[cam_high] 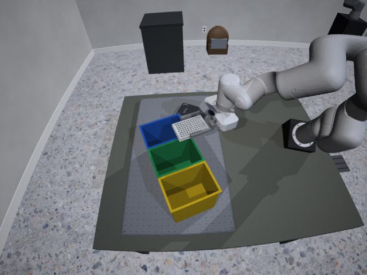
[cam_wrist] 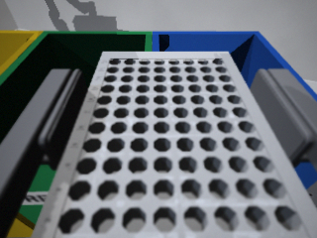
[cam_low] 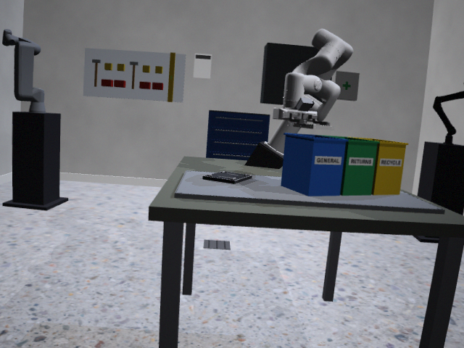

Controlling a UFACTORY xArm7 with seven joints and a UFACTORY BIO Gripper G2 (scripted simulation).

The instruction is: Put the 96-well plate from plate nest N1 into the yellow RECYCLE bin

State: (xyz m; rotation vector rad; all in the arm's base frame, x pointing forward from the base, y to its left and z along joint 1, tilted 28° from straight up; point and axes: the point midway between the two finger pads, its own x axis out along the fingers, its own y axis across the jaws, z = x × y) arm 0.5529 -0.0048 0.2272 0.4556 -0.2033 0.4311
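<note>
Right now my hand is 1 cm past the yellow recycle bin, 23 cm to the right of it and 13 cm above it. Also, from my hand: blue general bin (11 cm ahead, 1 cm to the right, 13 cm below); then white 96-well plate (1 cm below); then green returns bin (5 cm ahead, 11 cm to the left, 13 cm below).
</note>
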